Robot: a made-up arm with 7 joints. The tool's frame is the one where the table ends. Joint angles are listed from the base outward.
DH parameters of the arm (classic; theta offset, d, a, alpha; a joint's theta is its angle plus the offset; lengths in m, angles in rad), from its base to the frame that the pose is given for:
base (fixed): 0 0.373 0.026 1.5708
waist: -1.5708 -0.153 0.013 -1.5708
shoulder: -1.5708 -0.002 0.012 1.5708
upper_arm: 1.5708 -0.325 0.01 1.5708
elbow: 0 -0.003 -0.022 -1.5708
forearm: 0 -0.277 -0.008 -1.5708
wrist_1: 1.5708 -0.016 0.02 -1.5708
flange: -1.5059 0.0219 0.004 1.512
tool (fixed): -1.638 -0.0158 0 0
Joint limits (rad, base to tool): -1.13..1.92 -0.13..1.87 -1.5..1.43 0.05..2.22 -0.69..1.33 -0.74..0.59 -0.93..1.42
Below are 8 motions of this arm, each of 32 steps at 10 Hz.
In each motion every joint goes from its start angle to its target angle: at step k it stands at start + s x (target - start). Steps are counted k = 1, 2, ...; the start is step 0. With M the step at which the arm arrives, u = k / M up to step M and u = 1 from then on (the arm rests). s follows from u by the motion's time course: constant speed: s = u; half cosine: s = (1 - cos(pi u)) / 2; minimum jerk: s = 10 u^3 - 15 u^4 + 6 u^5.
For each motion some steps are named. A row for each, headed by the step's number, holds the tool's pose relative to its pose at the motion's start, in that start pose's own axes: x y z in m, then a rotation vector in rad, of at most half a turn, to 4 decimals.
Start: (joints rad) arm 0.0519 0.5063 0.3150 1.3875 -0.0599 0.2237 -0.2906
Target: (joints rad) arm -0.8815 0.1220 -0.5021 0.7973 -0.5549 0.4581 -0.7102
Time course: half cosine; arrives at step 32
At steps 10, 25, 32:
10: -0.1112 -0.0666 0.1163 -0.2133 0.2655 -0.2832
25: -0.2370 -0.0025 0.6188 -1.0063 0.5833 -1.1270
32: -0.2163 0.0387 0.6986 -1.1690 0.5561 -1.2295

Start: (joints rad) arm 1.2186 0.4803 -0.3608 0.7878 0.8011 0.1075 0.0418
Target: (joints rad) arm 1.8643 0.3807 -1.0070 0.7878 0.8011 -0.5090 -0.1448
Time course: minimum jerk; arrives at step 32
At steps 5, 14, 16, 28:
5: 0.0076 -0.0057 -0.0052 -0.0081 -0.0259 -0.0134
14: 0.1031 -0.0744 -0.0520 -0.1053 -0.3470 -0.1616
16: 0.1358 -0.0968 -0.0613 -0.1380 -0.4560 -0.2059
28: 0.2715 -0.1862 -0.0699 -0.2864 -0.9197 -0.3704

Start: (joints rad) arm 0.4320 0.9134 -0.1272 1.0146 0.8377 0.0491 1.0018
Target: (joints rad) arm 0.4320 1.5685 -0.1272 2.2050 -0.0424 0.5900 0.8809
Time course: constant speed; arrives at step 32
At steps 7, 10, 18, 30, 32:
7: 0.0853 -0.0046 -0.0002 -0.0891 0.2326 -0.2486
10: 0.1196 -0.0130 -0.0011 -0.1107 0.3343 -0.3627
18: 0.2004 -0.0526 -0.0058 -0.1242 0.5934 -0.6882
30: 0.2838 -0.1495 -0.0136 -0.0532 0.8893 -1.2284
32: 0.2926 -0.1688 -0.0141 -0.0349 0.9211 -1.3232

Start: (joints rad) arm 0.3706 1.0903 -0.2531 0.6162 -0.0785 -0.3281 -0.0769
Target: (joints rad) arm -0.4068 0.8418 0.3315 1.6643 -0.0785 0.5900 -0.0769
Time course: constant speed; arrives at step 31
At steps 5, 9, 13, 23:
5: 0.0242 -0.0299 0.0037 -0.0334 0.0244 0.0321
9: 0.0424 -0.0501 0.0129 -0.0572 0.0511 0.0574
13: 0.0594 -0.0664 0.0270 -0.0783 0.0841 0.0816
23: 0.0958 -0.0879 0.0791 -0.1183 0.1914 0.1313

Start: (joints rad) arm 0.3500 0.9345 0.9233 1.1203 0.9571 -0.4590 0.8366
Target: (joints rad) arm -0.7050 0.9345 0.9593 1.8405 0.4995 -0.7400 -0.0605
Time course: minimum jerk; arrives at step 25
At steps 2, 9, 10, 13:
2: 0.0004 -0.0003 0.0003 -0.0012 0.0029 -0.0026
9: 0.0230 -0.0205 0.0119 -0.0761 0.1256 -0.1373
10: 0.0291 -0.0273 0.0147 -0.0998 0.1480 -0.1694
13: 0.0492 -0.0541 0.0239 -0.1850 0.1921 -0.2542

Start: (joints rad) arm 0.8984 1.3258 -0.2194 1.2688 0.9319 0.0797 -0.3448
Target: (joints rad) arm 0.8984 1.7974 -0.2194 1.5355 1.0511 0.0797 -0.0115
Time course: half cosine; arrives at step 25
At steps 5, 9, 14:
5: 0.0164 0.0105 -0.0003 -0.0341 -0.0292 -0.0229
9: 0.0497 0.0290 0.0010 -0.1054 -0.0829 -0.0729
14: 0.1029 0.0517 0.0078 -0.2265 -0.1542 -0.1636

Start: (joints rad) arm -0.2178 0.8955 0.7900 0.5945 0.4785 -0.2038 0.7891
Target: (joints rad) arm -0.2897 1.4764 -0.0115 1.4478 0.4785 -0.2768 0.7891
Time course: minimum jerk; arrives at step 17
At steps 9, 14, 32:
9: 0.1890 -0.0395 -0.1062 -0.5754 -0.0512 -0.6383
14: 0.2357 -0.1379 -0.1275 -1.0637 -0.0036 -0.9459
32: 0.2361 -0.1481 -0.1261 -1.1160 0.0059 -0.9677

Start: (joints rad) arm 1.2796 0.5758 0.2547 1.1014 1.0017 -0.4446 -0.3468
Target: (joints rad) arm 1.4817 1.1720 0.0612 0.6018 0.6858 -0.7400 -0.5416
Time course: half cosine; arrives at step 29
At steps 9, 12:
9: 0.0313 0.0241 -0.0461 0.0151 -0.1292 -0.1580
12: 0.0585 0.0409 -0.0758 0.0287 -0.2222 -0.2612

